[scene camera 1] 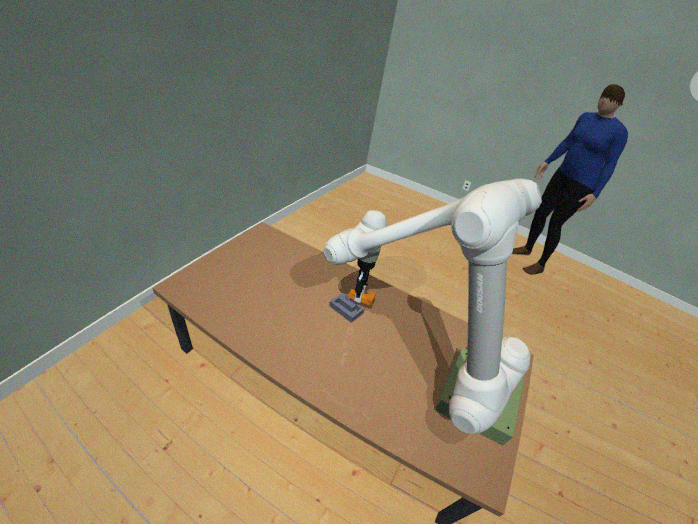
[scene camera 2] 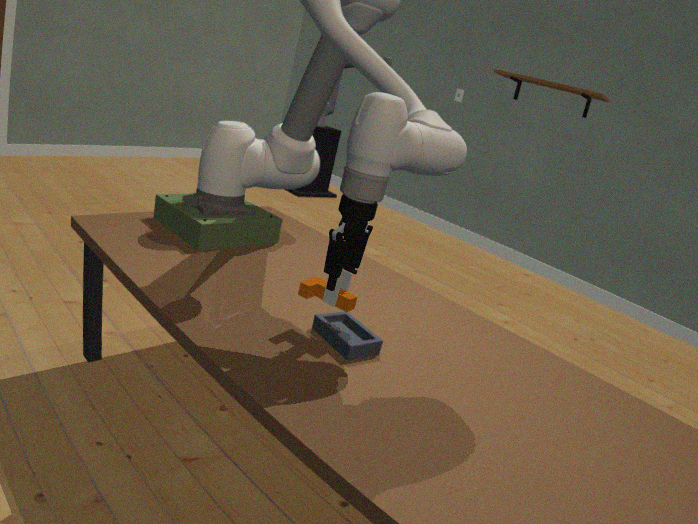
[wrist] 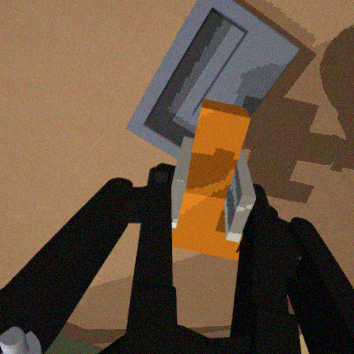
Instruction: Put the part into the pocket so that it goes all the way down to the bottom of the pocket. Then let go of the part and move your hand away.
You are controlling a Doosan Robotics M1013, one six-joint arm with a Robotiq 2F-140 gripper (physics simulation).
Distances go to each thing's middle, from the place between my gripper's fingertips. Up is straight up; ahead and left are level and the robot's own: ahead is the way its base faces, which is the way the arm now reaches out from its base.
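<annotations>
I can see the orange L-shaped part (scene camera 2: pixel 315 286) 10 mm above my hand, 10 mm behind it and 20 mm to the right of it, while the grey-blue pocket block (scene camera 2: pixel 350 338) is 40 mm ahead of my hand, 30 mm to the left of it and 70 mm below it.
</annotations>
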